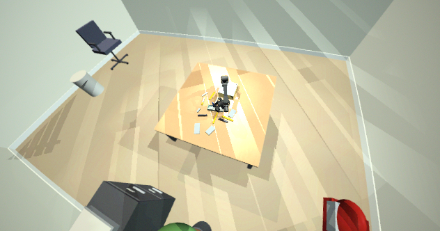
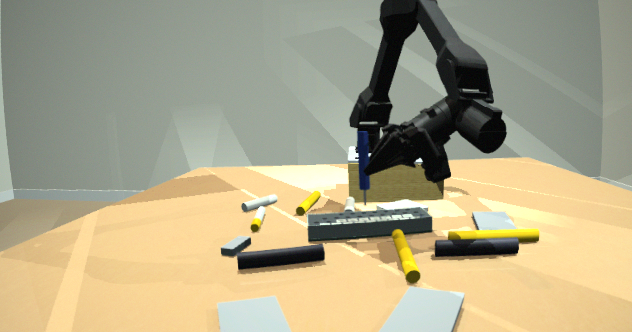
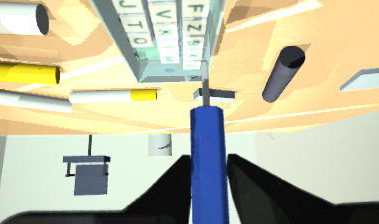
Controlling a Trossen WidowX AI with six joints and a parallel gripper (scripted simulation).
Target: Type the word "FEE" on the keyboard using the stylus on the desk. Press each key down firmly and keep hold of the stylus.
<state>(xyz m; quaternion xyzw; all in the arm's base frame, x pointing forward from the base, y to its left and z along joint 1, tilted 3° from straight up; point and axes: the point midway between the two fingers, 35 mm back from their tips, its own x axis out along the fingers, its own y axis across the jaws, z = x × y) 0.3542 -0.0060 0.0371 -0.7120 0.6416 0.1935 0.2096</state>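
Right now my gripper tip is 9 cm above the E key, 8 cm to the right of it and 1 cm past it. The rest, counted from my gripper tip: blue stylus 2 cm below; yellow cylinder 11 cm ahead, 10 cm below, 5 cm to the left; F key 9 cm below.
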